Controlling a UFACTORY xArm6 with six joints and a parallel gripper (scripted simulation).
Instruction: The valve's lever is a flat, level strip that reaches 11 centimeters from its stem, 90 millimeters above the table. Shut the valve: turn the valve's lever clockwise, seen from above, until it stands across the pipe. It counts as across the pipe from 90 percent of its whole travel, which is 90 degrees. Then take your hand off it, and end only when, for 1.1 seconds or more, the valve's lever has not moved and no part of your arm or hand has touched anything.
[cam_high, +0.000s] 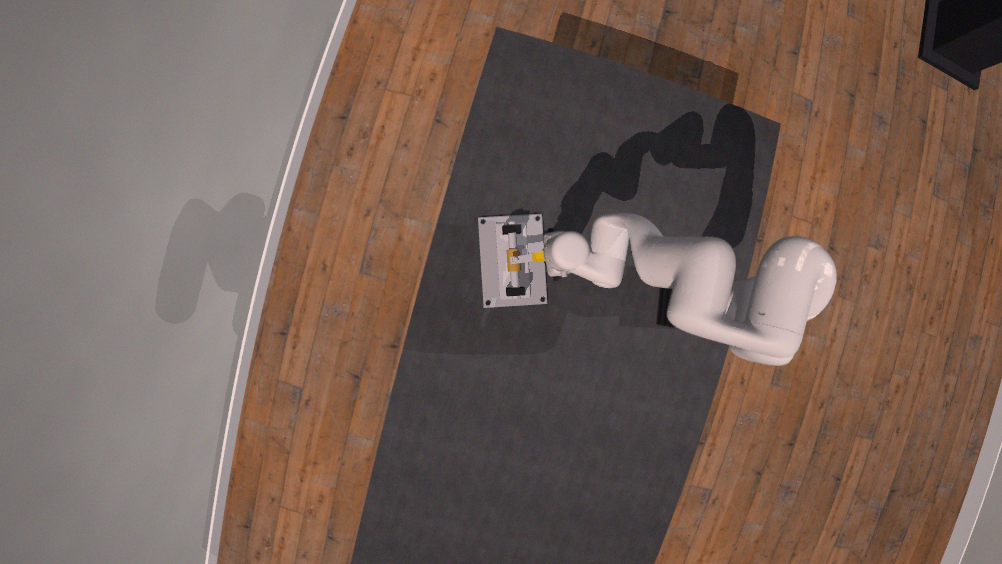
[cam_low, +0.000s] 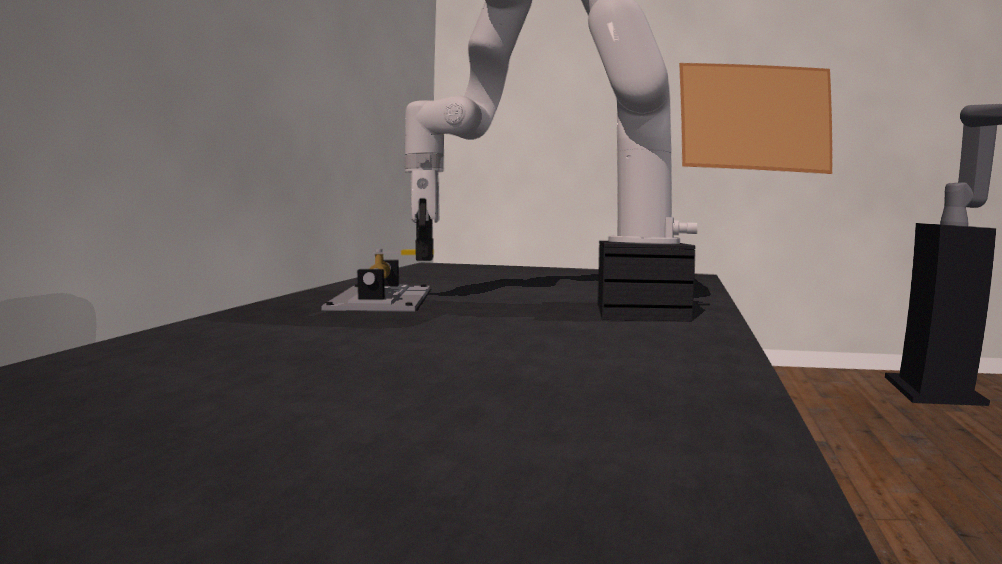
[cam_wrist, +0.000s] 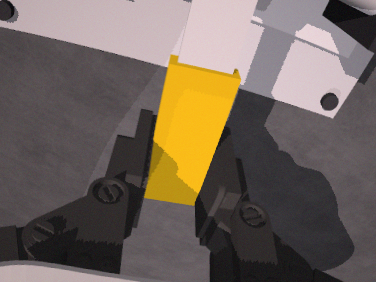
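My gripper is now 5 cm short of the lever and 2 cm to the right of it.
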